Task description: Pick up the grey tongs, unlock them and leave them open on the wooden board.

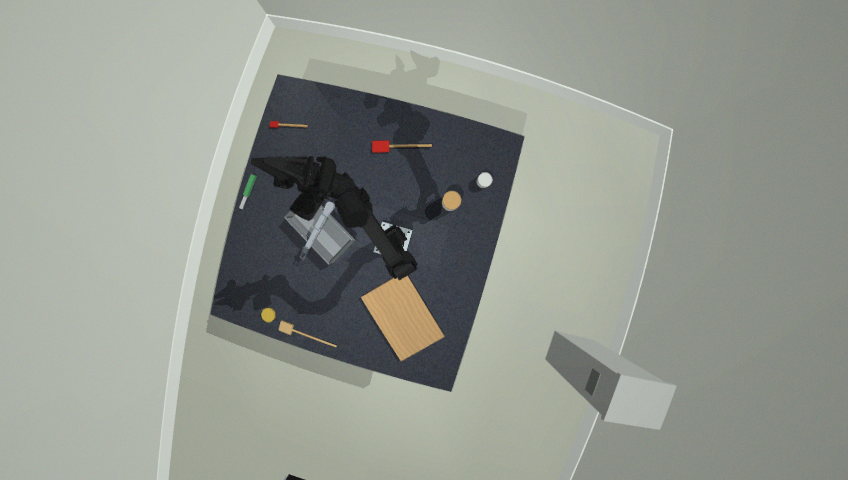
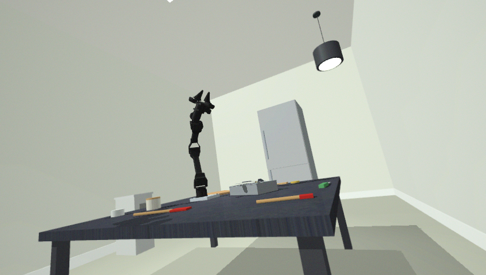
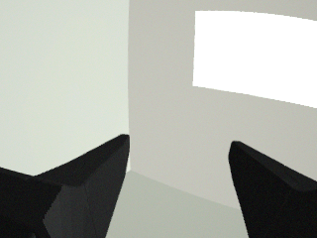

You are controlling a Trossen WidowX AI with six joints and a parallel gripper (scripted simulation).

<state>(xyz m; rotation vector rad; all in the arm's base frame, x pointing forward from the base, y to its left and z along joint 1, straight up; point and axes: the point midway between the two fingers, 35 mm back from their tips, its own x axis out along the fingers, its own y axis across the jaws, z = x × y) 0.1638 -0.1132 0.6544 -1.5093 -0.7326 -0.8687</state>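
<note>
The roasting tin is 680 mm below my gripper tip, 180 mm ahead of it and 100 mm to the left of it. From my gripper tip the other things lie so: tan-lidded jar (670 mm below, 410 mm behind, 80 mm to the right); wooden board (700 mm below, 480 mm to the left, 240 mm behind); green-handled tool (700 mm below, 600 mm ahead, 30 mm to the right).
</note>
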